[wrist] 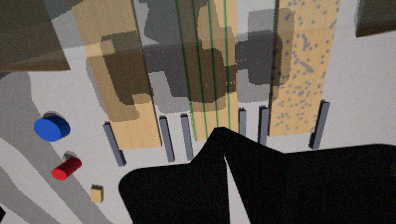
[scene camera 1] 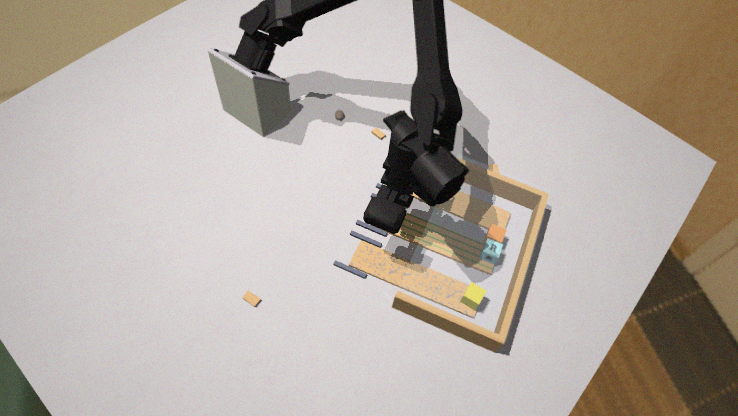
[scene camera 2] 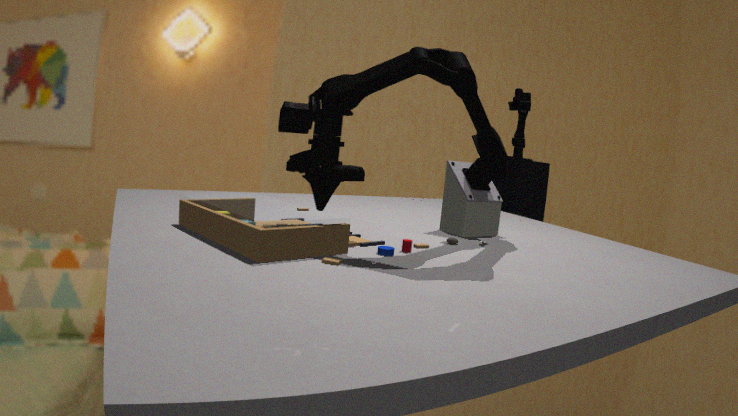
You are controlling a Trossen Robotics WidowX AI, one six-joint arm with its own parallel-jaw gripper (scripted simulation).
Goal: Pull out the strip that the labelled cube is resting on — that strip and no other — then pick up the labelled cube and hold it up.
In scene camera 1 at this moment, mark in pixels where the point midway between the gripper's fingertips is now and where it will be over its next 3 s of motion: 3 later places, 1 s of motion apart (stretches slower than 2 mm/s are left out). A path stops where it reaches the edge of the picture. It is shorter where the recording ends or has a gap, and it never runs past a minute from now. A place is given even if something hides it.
The gripper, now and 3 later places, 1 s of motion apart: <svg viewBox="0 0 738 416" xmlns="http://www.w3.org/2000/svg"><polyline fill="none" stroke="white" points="395,208 390,218 375,212 355,205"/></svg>
